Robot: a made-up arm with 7 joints. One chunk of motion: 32 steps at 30 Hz.
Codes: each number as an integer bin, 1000 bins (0 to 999) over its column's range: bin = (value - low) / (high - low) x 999, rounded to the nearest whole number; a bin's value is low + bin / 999 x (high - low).
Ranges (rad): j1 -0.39..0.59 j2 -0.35..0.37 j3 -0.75..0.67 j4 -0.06..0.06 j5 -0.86..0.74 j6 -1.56..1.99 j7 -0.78..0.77
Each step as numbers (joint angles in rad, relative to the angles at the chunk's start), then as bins.
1 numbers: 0.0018 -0.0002 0.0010 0.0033 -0.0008 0.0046 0.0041
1 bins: 399 485 528 527 536 440 505
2 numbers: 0.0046 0.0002 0.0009 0.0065 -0.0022 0.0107 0.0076
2 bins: 402 486 528 554 536 442 508
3 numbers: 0.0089 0.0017 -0.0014 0.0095 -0.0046 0.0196 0.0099
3 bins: 407 488 527 579 534 445 509
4 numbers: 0.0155 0.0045 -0.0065 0.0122 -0.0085 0.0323 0.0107
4 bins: 413 492 523 601 532 448 510
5 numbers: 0.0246 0.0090 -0.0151 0.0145 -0.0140 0.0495 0.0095
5 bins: 423 498 517 620 528 453 509
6 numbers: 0.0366 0.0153 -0.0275 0.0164 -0.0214 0.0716 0.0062
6 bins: 435 507 508 636 524 459 507
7 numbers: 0.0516 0.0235 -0.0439 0.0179 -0.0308 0.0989 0.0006
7 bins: 450 518 497 649 518 467 503
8 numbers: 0.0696 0.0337 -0.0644 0.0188 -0.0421 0.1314 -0.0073
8 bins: 469 532 482 656 511 476 498
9 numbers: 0.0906 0.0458 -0.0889 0.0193 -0.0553 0.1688 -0.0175
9 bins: 490 549 465 660 502 486 491
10 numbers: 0.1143 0.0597 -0.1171 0.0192 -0.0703 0.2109 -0.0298
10 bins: 514 568 445 659 493 498 484
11 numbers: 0.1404 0.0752 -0.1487 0.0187 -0.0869 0.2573 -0.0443
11 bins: 541 590 423 655 483 511 474
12 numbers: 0.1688 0.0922 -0.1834 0.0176 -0.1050 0.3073 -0.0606
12 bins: 570 614 399 646 471 525 464
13 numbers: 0.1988 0.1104 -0.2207 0.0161 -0.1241 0.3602 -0.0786
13 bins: 600 639 372 634 459 540 452
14 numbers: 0.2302 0.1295 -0.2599 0.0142 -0.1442 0.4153 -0.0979
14 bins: 632 665 345 618 447 556 440
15 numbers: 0.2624 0.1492 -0.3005 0.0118 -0.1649 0.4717 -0.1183
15 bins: 665 693 316 598 434 572 426
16 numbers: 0.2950 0.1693 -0.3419 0.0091 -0.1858 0.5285 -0.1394
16 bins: 698 721 287 575 421 588 413
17 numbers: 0.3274 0.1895 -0.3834 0.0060 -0.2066 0.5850 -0.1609
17 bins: 731 749 258 549 408 604 399
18 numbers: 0.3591 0.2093 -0.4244 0.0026 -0.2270 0.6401 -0.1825
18 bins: 764 776 229 521 395 619 385
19 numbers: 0.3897 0.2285 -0.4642 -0.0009 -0.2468 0.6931 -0.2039
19 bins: 795 803 201 492 383 634 371
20 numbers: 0.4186 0.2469 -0.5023 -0.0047 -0.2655 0.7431 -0.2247
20 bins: 824 828 174 460 371 648 358
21 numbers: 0.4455 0.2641 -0.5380 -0.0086 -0.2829 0.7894 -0.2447
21 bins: 852 852 149 428 360 661 345
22 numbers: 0.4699 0.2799 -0.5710 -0.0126 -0.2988 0.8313 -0.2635
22 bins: 877 874 126 395 350 673 333
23 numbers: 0.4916 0.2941 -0.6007 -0.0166 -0.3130 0.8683 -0.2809
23 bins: 899 894 105 361 342 683 322
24 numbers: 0.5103 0.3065 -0.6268 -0.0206 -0.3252 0.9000 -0.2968
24 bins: 918 911 87 328 334 692 311
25 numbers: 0.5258 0.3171 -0.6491 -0.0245 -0.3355 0.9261 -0.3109
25 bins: 934 926 71 296 327 700 302
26 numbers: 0.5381 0.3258 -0.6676 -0.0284 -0.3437 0.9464 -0.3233
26 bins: 946 938 58 263 322 705 294
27 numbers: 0.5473 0.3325 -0.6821 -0.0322 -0.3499 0.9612 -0.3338
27 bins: 955 947 48 231 318 709 288
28 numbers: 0.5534 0.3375 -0.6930 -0.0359 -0.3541 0.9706 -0.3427
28 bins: 962 954 40 201 316 712 282
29 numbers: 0.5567 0.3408 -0.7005 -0.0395 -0.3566 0.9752 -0.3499
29 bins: 965 958 35 171 314 713 277
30 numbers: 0.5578 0.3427 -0.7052 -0.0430 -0.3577 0.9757 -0.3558
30 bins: 966 961 32 142 314 714 273
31 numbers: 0.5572 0.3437 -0.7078 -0.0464 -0.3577 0.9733 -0.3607
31 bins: 966 963 30 113 314 713 270
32 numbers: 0.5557 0.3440 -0.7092 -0.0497 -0.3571 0.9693 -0.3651
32 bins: 964 963 29 86 314 712 267
